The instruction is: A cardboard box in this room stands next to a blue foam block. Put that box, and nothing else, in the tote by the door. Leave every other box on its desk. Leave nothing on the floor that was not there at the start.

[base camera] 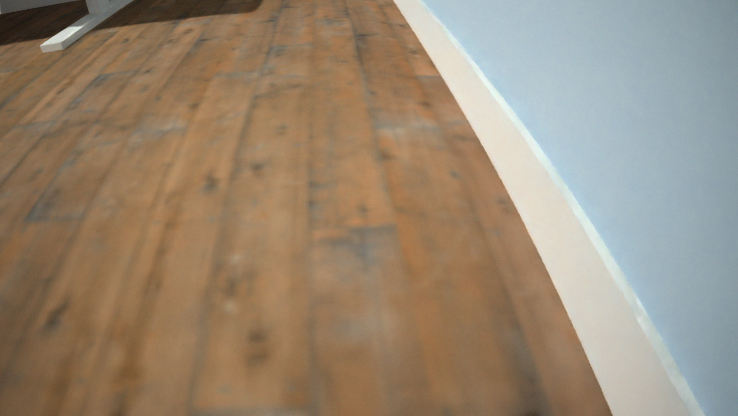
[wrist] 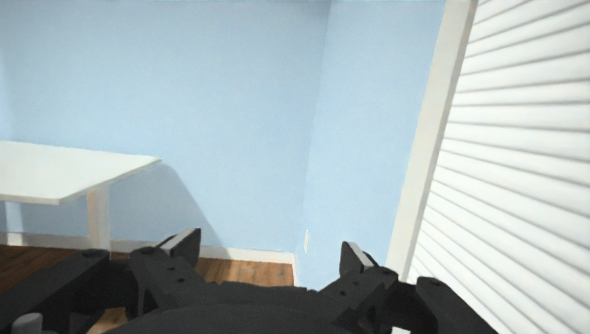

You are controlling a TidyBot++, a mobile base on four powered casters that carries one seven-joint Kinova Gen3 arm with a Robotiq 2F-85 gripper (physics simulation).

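Places are measured from the arm's base along level axes (x back, y right, z up), in centimetres.
Pixels of known places: gripper, fingertip midpoint: [wrist: 271,250].
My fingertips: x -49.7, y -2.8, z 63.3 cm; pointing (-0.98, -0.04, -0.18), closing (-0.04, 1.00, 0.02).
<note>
Behind a point stands the place of what it marks.
My gripper [wrist: 271,250] {x -49.7, y -2.8, z 63.3 cm} is open, with its two fingertips wide apart and no object between them in the wrist view. A white desk [wrist: 60,170] {x -145.3, y -107.1, z 32.3 cm} stands at the left of the wrist view, and part of its top shows there with no box on that part. The foot of a white desk leg [base camera: 77,33] {x -128.9, y -91.7, z -38.0 cm} shows at the top left of the base camera view. The cardboard box, the blue foam block and the tote do not show in either view.
A blue wall [base camera: 646,129] {x -35.9, y 23.0, z -19.1 cm} [wrist: 225,100] {x -200.7, y -50.7, z 73.4 cm} with a pale baseboard [base camera: 521,170] {x -50.4, y 20.4, z -34.6 cm} runs along the right of the base camera view. A room corner is ahead in the wrist view, with a window blind [wrist: 520,150] {x -61.3, y 20.2, z 70.7 cm} at the right. The floor [base camera: 289,206] {x -48.8, y -9.0, z -39.7 cm} is wooden boards.
</note>
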